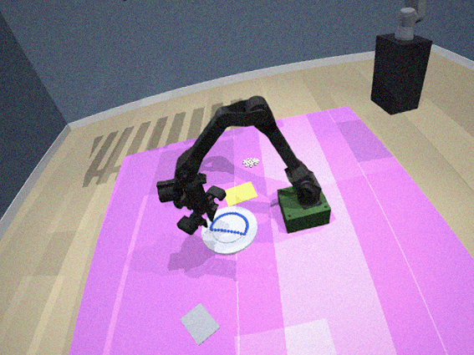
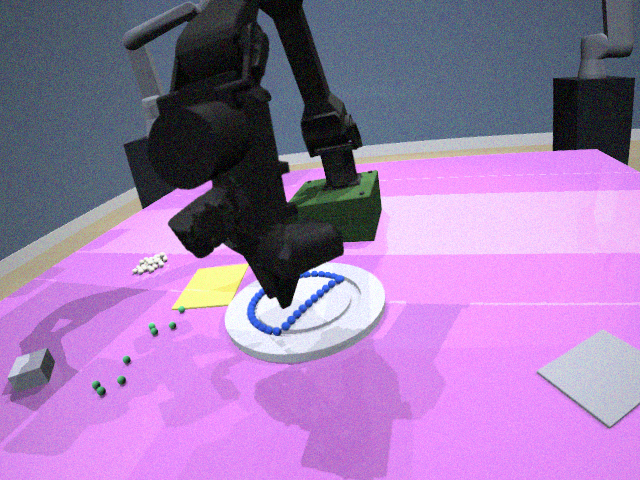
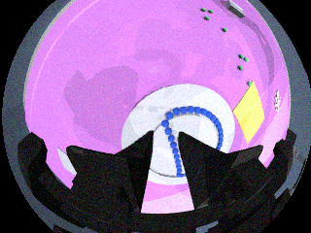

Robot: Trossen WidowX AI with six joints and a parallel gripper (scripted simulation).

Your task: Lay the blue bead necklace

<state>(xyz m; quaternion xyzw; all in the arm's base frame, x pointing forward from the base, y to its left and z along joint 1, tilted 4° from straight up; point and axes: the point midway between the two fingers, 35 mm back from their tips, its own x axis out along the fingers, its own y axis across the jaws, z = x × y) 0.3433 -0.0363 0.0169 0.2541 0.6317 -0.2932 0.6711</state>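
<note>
Now: gripper tip 60 mm past the round white bead board, 40 mm above it and 10 mm to the right of it. Also, from my gripper tip: yellow sheet (150 mm to the right, 130 mm behind, 50 mm below); grey tile (310 mm to the left, 80 mm ahead, 50 mm below); cube (320 mm to the right, 90 mm ahead, 40 mm below).
</note>
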